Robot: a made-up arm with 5 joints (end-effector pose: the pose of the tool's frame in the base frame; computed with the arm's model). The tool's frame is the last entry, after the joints. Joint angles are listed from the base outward.
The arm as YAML. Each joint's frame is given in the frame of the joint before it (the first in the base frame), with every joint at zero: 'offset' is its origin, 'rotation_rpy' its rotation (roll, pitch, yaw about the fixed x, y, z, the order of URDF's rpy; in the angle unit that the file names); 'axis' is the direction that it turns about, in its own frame. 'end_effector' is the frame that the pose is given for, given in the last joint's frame.
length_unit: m
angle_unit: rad
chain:
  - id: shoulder
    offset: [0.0, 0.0, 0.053]
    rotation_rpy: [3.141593, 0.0, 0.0]
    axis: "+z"
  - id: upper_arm
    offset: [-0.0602, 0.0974, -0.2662]
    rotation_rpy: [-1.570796, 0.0, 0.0]
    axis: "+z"
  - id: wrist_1
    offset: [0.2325, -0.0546, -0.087]
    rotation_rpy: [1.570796, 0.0, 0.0]
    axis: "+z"
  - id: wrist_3
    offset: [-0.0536, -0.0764, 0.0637]
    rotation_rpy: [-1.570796, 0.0, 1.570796]
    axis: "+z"
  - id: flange
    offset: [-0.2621, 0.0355, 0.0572]
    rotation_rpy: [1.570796, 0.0, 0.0]
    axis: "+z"
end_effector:
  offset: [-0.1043, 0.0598, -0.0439]
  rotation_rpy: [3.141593, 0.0, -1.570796]
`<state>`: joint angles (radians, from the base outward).
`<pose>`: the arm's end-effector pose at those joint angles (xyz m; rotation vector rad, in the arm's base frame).
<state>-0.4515 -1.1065 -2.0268 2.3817 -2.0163</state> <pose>-0.0881 -0.2393 -0.0780 1.5342 0.5944 -1.9130</pose>
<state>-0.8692 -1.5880 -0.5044 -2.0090 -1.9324</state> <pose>0.0829 -0.1495 0.2180 2.0126 0.2588 0.3076</pose>
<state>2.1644 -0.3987 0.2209 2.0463 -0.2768</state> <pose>0.1324 0.1576 -0.1216 -0.2719 2.1957 -0.8440</pose>
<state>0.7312 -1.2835 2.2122 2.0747 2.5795</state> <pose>-0.2508 0.1786 -0.0377 2.7969 0.0299 -0.8482</pose>
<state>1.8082 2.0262 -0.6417 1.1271 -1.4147</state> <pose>-0.0062 -0.2386 0.3614 -2.0721 1.4533 -0.9363</pose>
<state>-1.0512 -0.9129 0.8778 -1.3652 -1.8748</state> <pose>-0.1003 0.1458 0.2533 0.8356 -0.1923 1.5727</pose>
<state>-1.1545 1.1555 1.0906 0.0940 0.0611</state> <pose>-0.2206 0.3517 0.7996 0.9643 -0.4697 -0.0224</pose>
